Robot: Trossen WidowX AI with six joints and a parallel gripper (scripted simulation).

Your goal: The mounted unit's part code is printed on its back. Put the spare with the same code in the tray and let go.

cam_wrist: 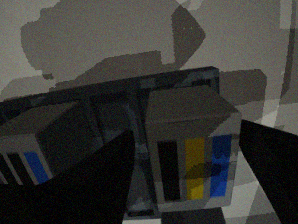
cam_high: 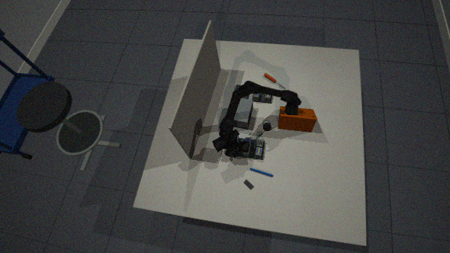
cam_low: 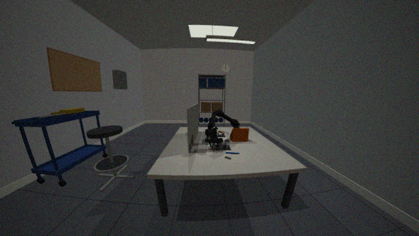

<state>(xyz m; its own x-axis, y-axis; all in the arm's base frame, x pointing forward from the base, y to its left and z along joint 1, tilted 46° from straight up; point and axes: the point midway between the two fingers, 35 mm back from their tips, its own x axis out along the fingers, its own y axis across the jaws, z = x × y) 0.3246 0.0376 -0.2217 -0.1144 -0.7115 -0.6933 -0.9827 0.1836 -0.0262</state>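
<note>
The dark flat tray is 410 mm to the right of my gripper tip, 30 mm behind it and 10 mm below it. Also, from my gripper tip: blue stick: 170 mm behind, 130 mm to the left, 10 mm below; then mounted unit: 230 mm to the right, 40 mm behind, 30 mm above; then grey spare block: 20 mm above.
</note>
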